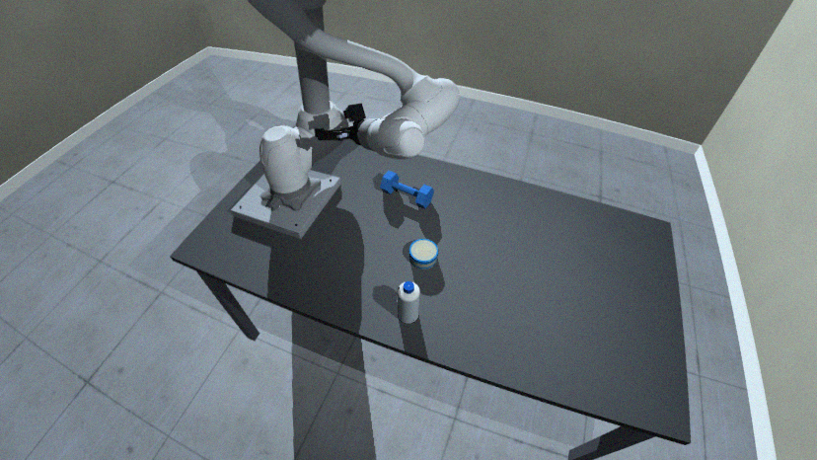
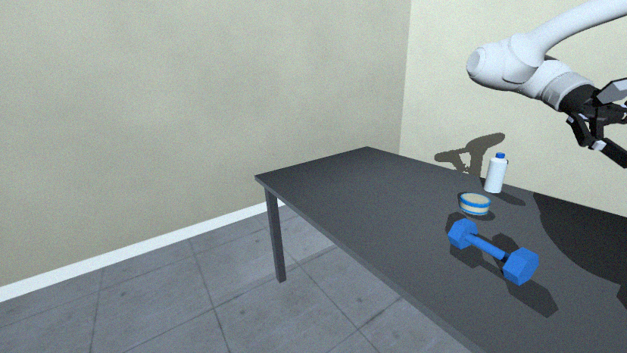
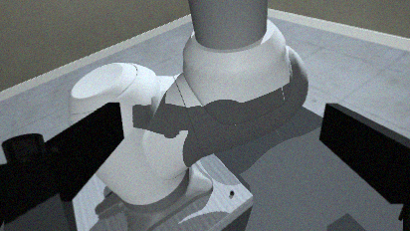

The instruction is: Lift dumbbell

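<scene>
My gripper is now 21 cm short of the blue dumbbell, 12 cm to the right of it and 30 cm above it.
</scene>
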